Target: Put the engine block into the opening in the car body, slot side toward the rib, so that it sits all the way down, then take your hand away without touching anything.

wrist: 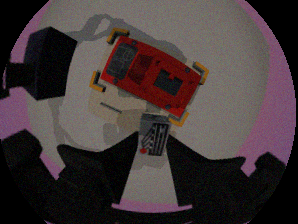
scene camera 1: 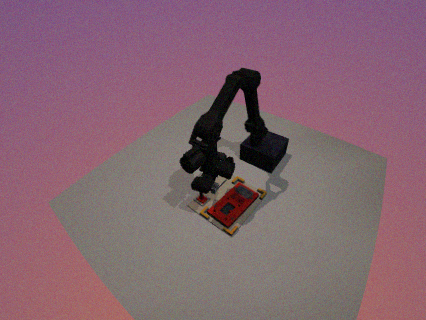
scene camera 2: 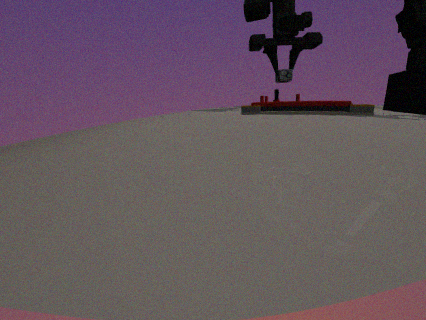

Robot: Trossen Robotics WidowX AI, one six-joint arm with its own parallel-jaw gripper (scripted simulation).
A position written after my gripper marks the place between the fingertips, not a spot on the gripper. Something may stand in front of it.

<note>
My gripper point(scene camera 2: 283, 74) carries a grey engine block point(wrist: 154, 132). Further things: a red car body point(wrist: 136, 67).
My gripper shows as well in the wrist view point(wrist: 152, 136) and in scene camera 1 point(scene camera 1: 211, 186).
</note>
